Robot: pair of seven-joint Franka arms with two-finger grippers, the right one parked.
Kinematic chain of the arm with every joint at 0, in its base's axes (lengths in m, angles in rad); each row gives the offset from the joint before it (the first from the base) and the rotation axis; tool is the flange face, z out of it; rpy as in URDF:
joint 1: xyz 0 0 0.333 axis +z
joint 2: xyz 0 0 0 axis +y
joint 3: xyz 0 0 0.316 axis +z
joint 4: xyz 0.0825 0 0 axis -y
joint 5: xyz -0.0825 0 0.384 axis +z
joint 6: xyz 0 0 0 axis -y
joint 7: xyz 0.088 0 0 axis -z
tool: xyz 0 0 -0.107 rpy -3.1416 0 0
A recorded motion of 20 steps. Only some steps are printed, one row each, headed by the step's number.
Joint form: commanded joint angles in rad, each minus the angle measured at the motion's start. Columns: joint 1, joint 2, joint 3, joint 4, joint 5, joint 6, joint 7.
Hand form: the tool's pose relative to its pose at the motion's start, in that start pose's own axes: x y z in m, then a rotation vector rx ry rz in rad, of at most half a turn. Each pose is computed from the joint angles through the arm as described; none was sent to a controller.
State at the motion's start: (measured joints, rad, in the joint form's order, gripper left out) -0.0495 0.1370 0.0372 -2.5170 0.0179 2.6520 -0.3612
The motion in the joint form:
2: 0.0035 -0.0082 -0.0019 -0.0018 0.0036 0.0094 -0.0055
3: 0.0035 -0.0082 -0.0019 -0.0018 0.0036 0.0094 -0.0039
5: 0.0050 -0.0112 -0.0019 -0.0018 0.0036 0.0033 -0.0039
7: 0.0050 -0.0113 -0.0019 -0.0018 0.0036 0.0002 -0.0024
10: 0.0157 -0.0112 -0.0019 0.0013 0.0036 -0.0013 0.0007
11: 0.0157 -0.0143 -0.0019 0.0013 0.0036 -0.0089 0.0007
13: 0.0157 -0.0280 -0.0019 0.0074 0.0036 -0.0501 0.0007
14: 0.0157 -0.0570 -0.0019 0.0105 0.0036 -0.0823 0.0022
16: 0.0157 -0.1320 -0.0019 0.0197 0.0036 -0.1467 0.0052
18: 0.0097 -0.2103 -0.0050 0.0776 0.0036 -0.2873 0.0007
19: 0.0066 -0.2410 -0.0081 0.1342 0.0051 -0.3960 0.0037
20: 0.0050 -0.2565 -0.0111 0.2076 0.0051 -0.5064 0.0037
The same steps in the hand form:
2: 0.0013 -0.0002 -0.0040 -0.0044 0.0152 -0.0040
3: 0.0013 -0.0002 -0.0040 -0.0044 0.0152 -0.0024
5: 0.0012 -0.0010 -0.0049 -0.0034 0.0123 -0.0040
7: 0.0009 -0.0011 -0.0046 -0.0023 0.0095 -0.0025
10: 0.0036 -0.0055 -0.0055 -0.0027 0.0108 -0.0101
11: 0.0031 -0.0057 -0.0062 -0.0011 0.0065 -0.0102
13: 0.0025 -0.0060 -0.0111 0.0062 -0.0136 -0.0104
14: 0.0028 -0.0061 -0.0230 0.0058 -0.0138 -0.0094
16: 0.0044 -0.0060 -0.0558 -0.0021 0.0043 -0.0075
18: 0.0099 -0.0007 -0.1035 -0.0009 0.0002 -0.0047
19: 0.0142 0.0032 -0.1328 0.0083 -0.0192 0.0041
20: 0.0211 0.0072 -0.1631 0.0170 -0.0388 0.0071

